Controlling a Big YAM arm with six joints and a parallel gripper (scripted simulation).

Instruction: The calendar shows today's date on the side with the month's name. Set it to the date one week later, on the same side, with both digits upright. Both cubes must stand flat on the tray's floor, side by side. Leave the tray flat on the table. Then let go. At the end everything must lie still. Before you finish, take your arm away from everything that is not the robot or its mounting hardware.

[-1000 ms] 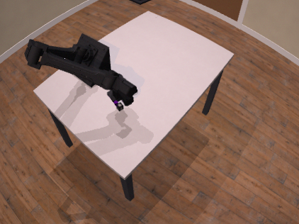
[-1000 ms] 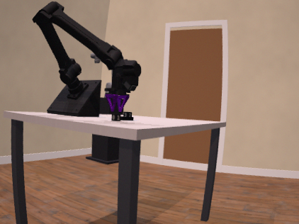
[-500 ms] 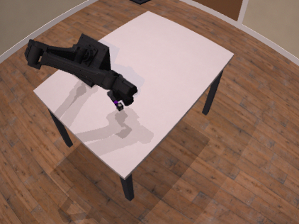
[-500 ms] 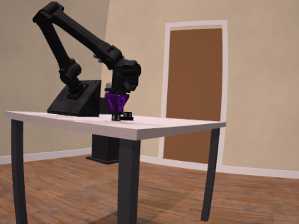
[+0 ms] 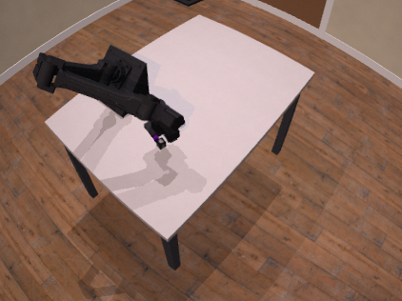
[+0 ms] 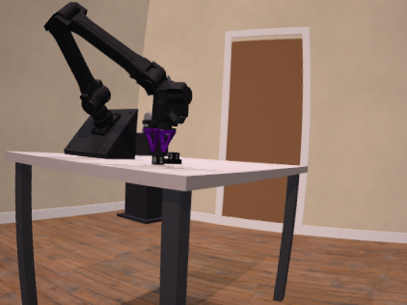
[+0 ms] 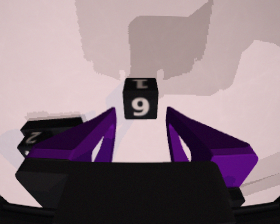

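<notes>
Right now my hand is 3 cm above the black date cube. Also, from my hand: black tray 11 cm to the left, 4 cm below, 4 cm behind.
</notes>
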